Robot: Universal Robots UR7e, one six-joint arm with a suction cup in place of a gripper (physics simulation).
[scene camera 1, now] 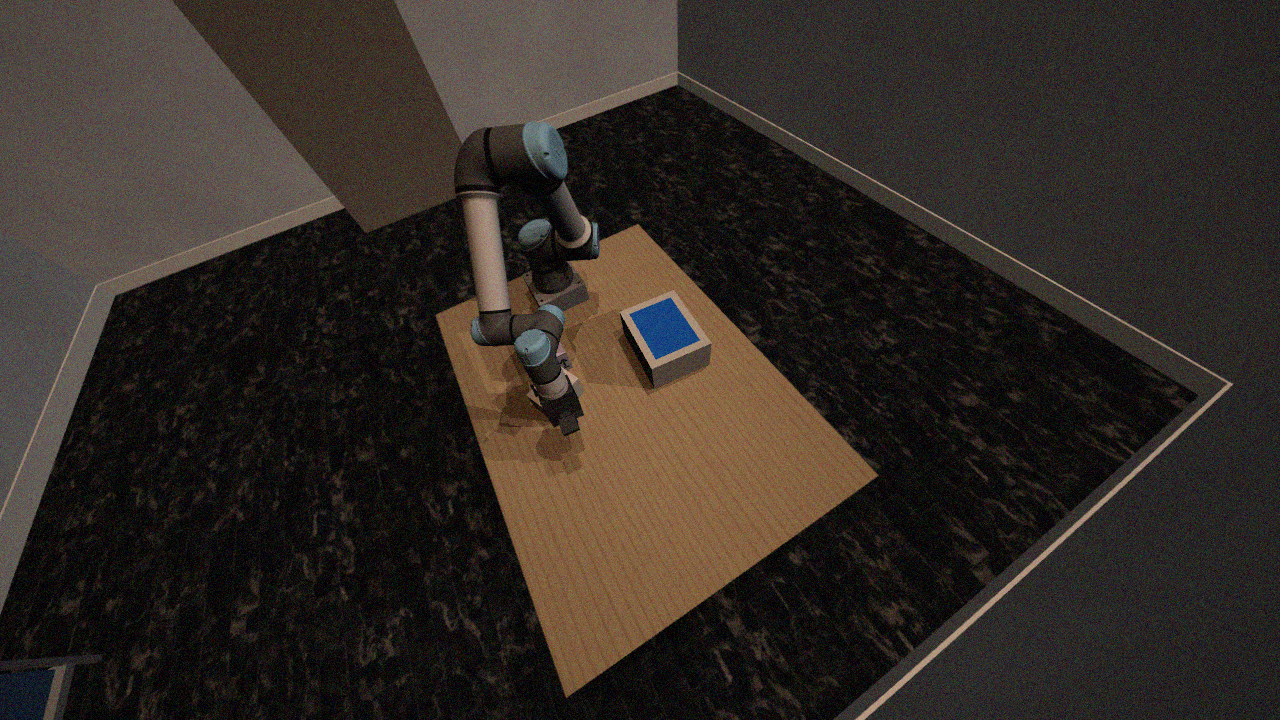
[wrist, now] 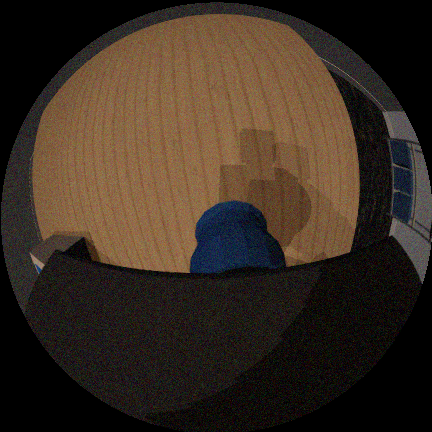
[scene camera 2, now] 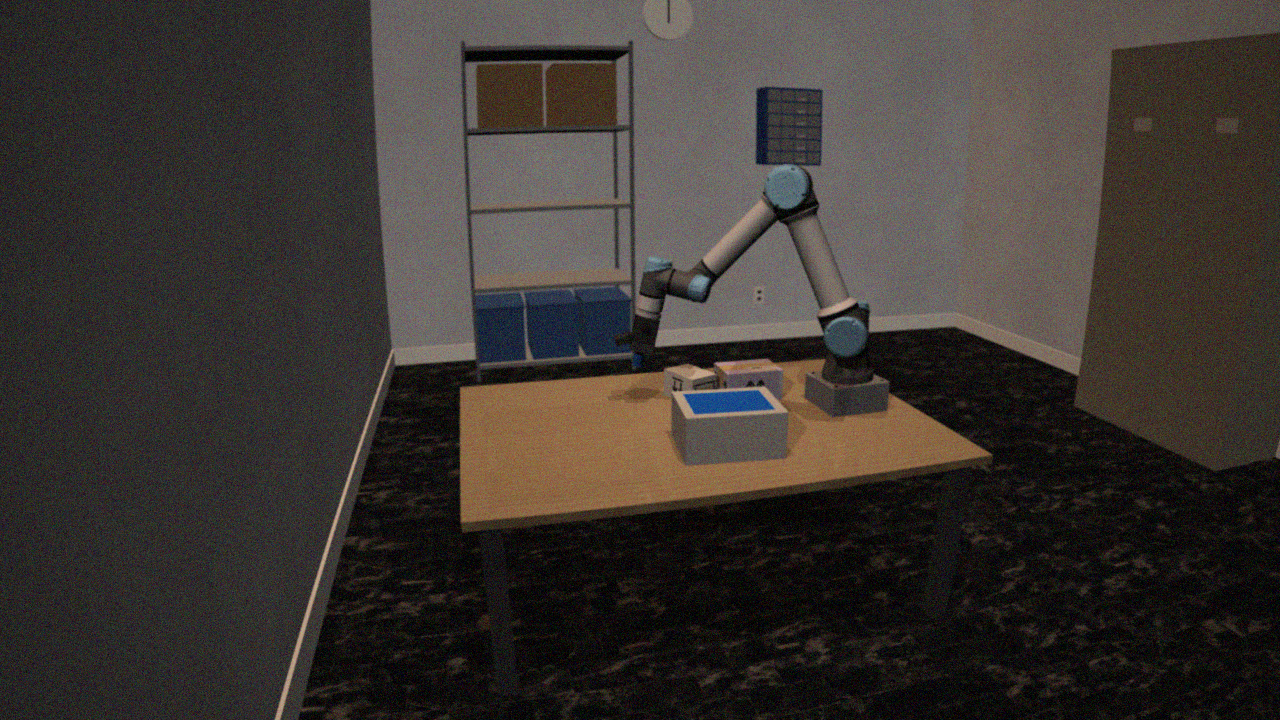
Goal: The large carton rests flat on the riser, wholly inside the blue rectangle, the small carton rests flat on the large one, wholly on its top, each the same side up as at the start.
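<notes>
The large carton [scene camera 1: 562,352] [scene camera 2: 750,379], pinkish with dark marks, stands on the table near the robot base, mostly hidden by the arm in scene camera 1. The small white carton [scene camera 1: 573,385] [scene camera 2: 691,380] stands beside it, partly hidden by the arm in scene camera 1 and by the riser in scene camera 2. The grey riser [scene camera 1: 684,361] [scene camera 2: 729,439] [wrist: 67,242] bears the blue rectangle [scene camera 1: 664,327] [scene camera 2: 728,402] on its top. My suction gripper [scene camera 2: 636,360] [wrist: 231,232], a blue cup, hangs tilted above the table beside the small carton, with nothing on it.
The wooden table [scene camera 1: 707,483] [scene camera 2: 554,465] [wrist: 150,125] holds all of these. The arm's base block [scene camera 1: 572,293] [scene camera 2: 845,395] stands at the table's end, beyond the large carton. A shelf unit [scene camera 2: 466,214] stands behind the table, and a tall brown cabinet [scene camera 2: 1181,250] stands at the right.
</notes>
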